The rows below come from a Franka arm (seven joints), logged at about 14 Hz.
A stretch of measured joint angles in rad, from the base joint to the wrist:
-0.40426, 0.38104, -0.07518, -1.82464, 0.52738, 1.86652, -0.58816
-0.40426, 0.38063, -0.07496, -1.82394, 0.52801, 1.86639, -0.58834
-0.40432, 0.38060, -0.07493, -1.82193, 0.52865, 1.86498, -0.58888
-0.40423, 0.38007, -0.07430, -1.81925, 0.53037, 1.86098, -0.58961
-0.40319, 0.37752, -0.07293, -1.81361, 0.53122, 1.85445, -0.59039
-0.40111, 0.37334, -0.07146, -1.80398, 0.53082, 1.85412, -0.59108
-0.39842, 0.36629, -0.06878, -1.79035, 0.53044, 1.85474, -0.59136
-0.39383, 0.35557, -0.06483, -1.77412, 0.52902, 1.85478, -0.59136
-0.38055, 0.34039, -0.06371, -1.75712, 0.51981, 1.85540, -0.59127
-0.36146, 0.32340, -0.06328, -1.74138, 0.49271, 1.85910, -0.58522
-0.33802, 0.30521, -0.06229, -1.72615, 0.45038, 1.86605, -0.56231
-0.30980, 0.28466, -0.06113, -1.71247, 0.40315, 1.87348, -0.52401
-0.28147, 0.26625, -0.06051, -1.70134, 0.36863, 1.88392, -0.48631
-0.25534, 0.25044, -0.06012, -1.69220, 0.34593, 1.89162, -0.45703
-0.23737, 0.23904, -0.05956, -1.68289, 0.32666, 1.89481, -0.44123
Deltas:
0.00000, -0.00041, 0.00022, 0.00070, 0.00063, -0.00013, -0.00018
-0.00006, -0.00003, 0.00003, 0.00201, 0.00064, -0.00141, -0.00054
0.00009, -0.00053, 0.00063, 0.00268, 0.00172, -0.00400, -0.00073
0.00104, -0.00255, 0.00137, 0.00564, 0.00085, -0.00653, -0.00078
0.00208, -0.00418, 0.00147, 0.00963, -0.00040, -0.00033, -0.00069
0.00269, -0.00705, 0.00268, 0.01363, -0.00038, 0.00062, -0.00028
0.00459, -0.01072, 0.00395, 0.01623, -0.00142, 0.00004, 0.00000
0.01328, -0.01518, 0.00112, 0.01700, -0.00921, 0.00062, 0.00009
0.01909, -0.01699, 0.00043, 0.01574, -0.02710, 0.00370, 0.00605
0.02344, -0.01819, 0.00099, 0.01523, -0.04233, 0.00695, 0.02291
0.02822, -0.02055, 0.00116, 0.01368, -0.04723, 0.00743, 0.03830
0.02833, -0.01841, 0.00062, 0.01113, -0.03452, 0.01044, 0.03770
0.02613, -0.01581, 0.00039, 0.00914, -0.02270, 0.00770, 0.02928
0.01797, -0.01140, 0.00056, 0.00931, -0.01927, 0.00319, 0.01580

